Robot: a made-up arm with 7 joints.
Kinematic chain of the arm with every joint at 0, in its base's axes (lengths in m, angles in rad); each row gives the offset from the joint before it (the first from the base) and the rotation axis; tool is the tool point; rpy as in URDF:
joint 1: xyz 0 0 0.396 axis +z
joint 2: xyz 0 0 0 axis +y
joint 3: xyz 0 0 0.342 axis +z
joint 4: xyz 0.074 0 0 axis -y
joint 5: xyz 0.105 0 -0.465 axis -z
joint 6: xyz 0 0 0 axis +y
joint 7: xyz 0.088 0 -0.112 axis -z
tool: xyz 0 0 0 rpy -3.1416 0 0
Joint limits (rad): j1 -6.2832..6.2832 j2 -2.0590..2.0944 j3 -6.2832..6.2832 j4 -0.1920..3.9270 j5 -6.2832..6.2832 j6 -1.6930..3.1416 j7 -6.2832..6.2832
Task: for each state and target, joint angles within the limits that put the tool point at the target. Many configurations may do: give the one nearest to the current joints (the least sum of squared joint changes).
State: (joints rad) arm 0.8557 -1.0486 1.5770 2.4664 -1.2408 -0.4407 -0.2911
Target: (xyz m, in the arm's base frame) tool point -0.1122 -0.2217 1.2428
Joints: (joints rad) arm 1.0420 -0.1494 1.6746 2.9711 -1.1028 -0.5716 -0.2911
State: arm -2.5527 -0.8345 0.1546 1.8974 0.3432 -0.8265 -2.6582
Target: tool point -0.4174 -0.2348 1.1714
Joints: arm -2.6316 0.0344 0.0801 2.0632 0.3005 -0.3143 -2.6582
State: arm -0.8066 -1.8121 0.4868 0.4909 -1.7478 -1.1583 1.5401
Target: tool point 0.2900 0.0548 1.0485
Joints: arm -1.2046 -0.9102 0.2753 1.3551 -1.3798 -0.5390 1.5401
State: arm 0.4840 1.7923 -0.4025 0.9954 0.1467 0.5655 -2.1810
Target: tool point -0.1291 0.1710 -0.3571
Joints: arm 0.5854 2.0944 0.3183 1.3947 0.1159 0.4798 -2.1810
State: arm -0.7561 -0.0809 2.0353 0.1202 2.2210 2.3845 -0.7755
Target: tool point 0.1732 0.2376 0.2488
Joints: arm -1.0593 -0.2799 1.7632 0.0373 2.3189 2.2894 -0.7755
